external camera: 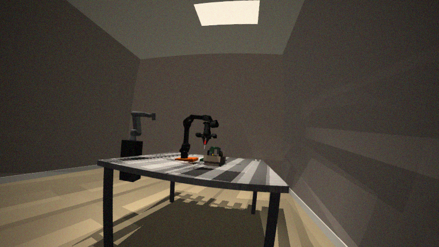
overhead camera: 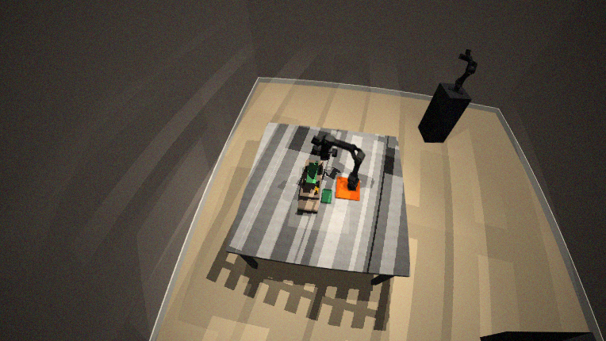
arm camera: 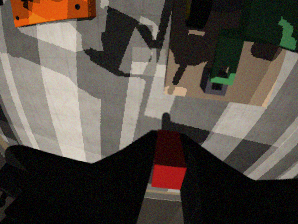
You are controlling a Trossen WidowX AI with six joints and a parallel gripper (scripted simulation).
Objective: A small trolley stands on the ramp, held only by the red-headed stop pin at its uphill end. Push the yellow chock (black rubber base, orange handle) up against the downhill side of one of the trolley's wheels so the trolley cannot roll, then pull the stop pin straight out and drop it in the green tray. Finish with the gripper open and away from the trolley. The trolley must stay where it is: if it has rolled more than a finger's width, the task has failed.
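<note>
The green tray is 27 cm to the left of my gripper tip, 19 cm below it and 1 cm behind it. The rest, counted from my gripper tip: tan ramp: 13 cm to the left, 13 cm below, 10 cm ahead; then red-headed stop pin: right at my gripper tip; then green trolley: 14 cm to the left, 10 cm ahead, 7 cm below.
</note>
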